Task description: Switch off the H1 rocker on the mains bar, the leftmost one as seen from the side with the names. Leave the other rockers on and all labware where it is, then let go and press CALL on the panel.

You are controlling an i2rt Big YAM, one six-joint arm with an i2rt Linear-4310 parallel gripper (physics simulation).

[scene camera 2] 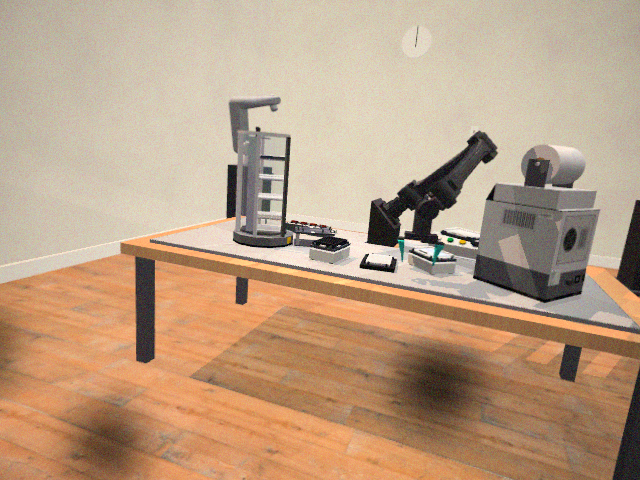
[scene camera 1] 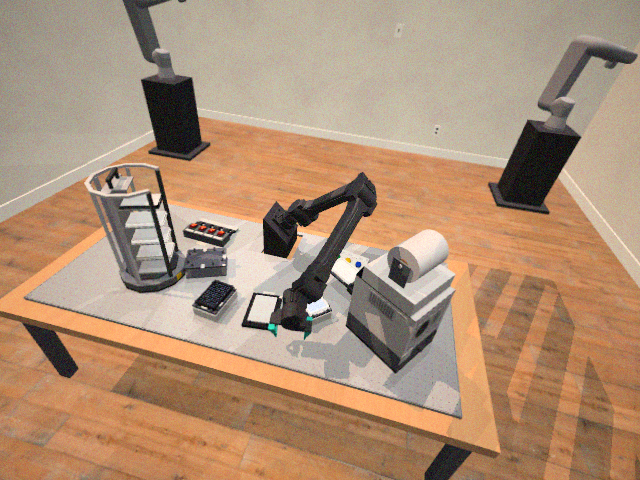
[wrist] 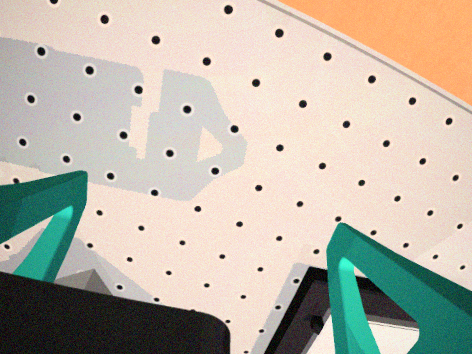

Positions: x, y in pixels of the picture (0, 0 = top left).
Scene:
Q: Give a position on a tall rack tower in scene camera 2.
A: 263, 158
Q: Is the gripper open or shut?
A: Open.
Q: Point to a tall rack tower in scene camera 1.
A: At 121, 194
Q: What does the gripper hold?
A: Nothing.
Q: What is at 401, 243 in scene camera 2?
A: The gripper.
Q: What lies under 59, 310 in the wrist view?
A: The gripper.

